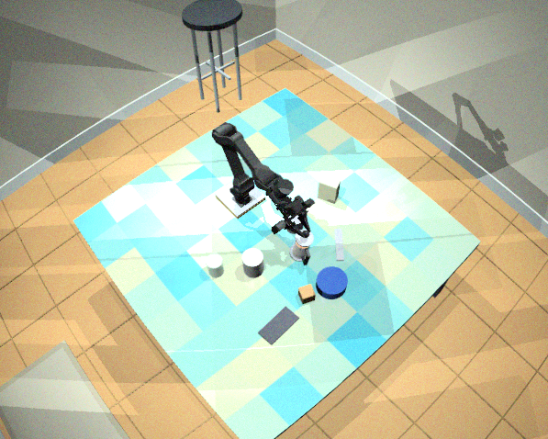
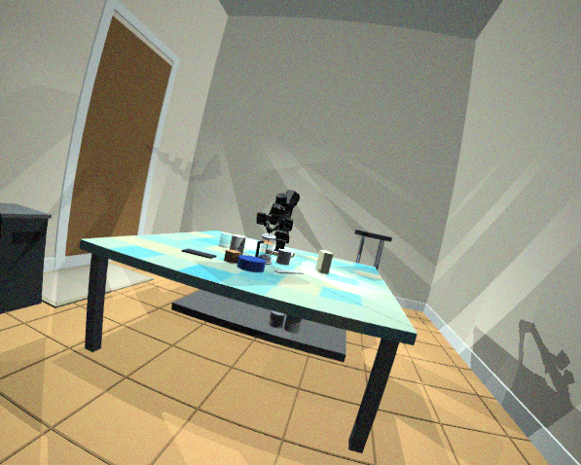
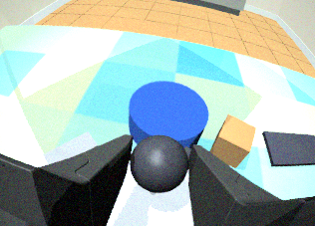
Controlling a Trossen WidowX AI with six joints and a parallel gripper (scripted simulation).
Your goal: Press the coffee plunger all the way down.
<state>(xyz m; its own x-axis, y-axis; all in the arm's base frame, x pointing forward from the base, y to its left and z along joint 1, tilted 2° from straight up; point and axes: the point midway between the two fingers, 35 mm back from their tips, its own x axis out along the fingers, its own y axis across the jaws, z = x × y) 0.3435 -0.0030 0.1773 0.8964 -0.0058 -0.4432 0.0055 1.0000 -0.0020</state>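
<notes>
Now: gripper tip 9 cm above the coffee press, 1 cm to the left of it and 1 cm past it. Round my gripper tip: white strip (17 cm below, 14 cm to the left, 5 cm ahead); then blue disc (16 cm ahead, 15 cm below, 1 cm to the right); then orange cube (15 cm below, 12 cm to the right, 12 cm ahead).
</notes>
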